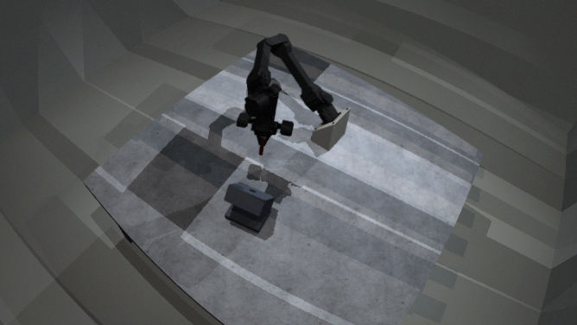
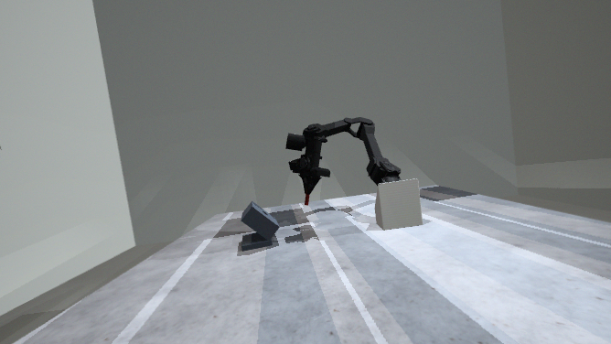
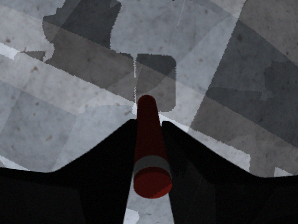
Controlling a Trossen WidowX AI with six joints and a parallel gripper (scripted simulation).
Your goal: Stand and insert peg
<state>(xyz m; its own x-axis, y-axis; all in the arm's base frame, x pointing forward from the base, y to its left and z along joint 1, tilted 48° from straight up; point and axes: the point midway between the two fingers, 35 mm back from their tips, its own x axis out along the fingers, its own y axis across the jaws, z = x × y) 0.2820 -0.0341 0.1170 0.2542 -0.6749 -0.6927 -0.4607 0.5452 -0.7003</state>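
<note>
Right now the dark sloped panel is 170 mm ahead of my gripper tip, 90 mm to the left of it and 50 mm below it. Round my gripper tip: dark base plate 190 mm ahead, 90 mm to the left, 120 mm below; red peg 10 mm behind, 20 mm above.
</note>
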